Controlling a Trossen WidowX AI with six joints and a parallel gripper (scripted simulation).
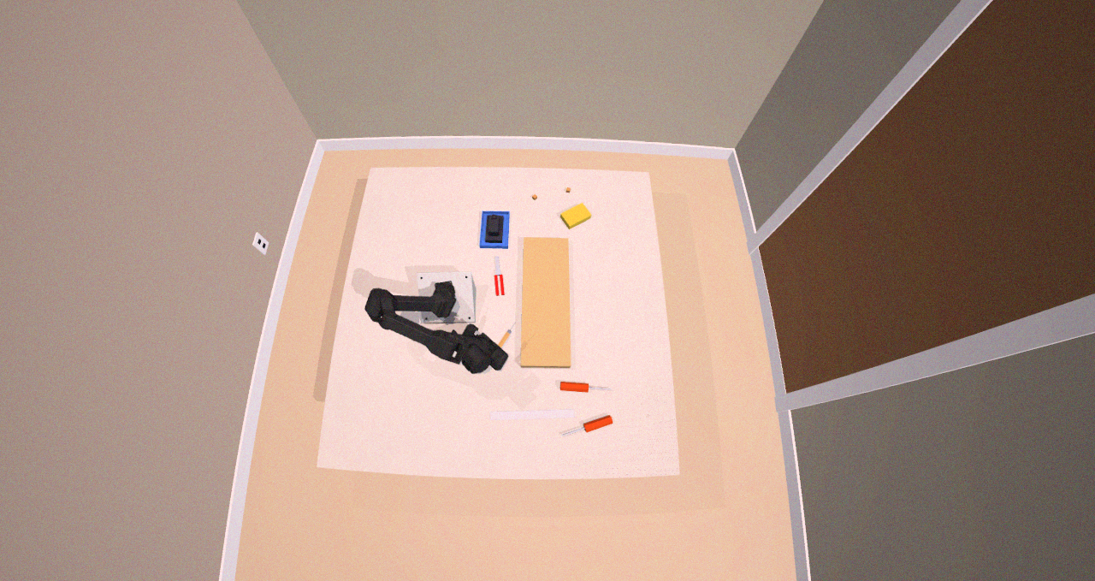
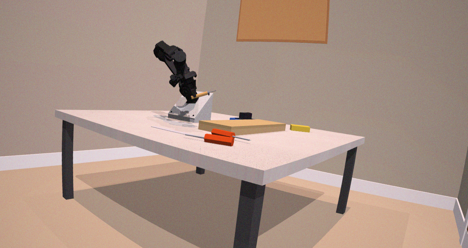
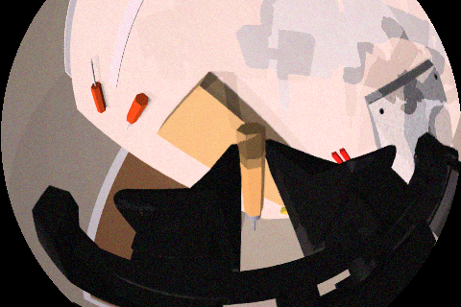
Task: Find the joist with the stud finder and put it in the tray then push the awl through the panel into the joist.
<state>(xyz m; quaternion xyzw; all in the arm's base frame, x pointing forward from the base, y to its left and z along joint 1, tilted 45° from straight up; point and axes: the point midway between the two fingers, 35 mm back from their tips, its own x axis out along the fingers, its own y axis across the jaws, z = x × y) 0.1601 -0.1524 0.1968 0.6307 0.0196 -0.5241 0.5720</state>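
Now: gripper tip 40 mm to the right of the awl, 30 mm short of it and 20 mm below it. Round my gripper tip: black stud finder: 550 mm to the left, 90 mm below, 30 mm ahead; blue tray: 530 mm to the left, 120 mm below, 30 mm ahead; thin white strip: 220 mm to the right, 140 mm below, 80 mm ahead.
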